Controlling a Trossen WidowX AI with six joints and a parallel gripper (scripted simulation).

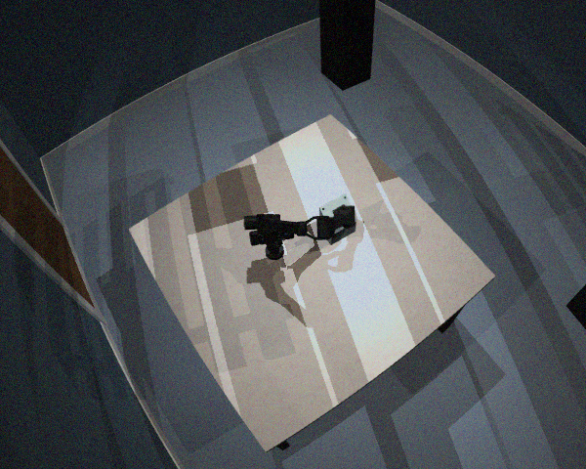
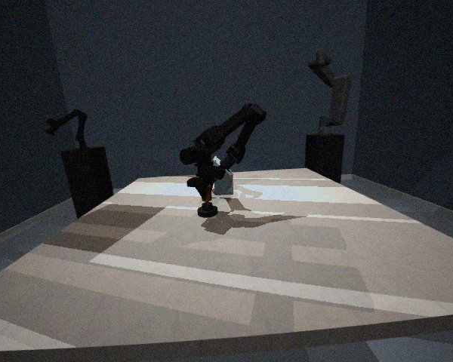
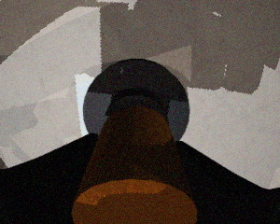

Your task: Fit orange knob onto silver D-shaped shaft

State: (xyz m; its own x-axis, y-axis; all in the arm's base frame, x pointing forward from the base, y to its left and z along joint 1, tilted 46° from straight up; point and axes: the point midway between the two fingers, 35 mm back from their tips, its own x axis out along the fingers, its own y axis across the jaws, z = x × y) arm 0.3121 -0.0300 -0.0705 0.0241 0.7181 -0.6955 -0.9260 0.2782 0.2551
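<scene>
My gripper tip is now 30 mm below the orange knob. Round my gripper tip: round pedestal 40 mm below.
</scene>
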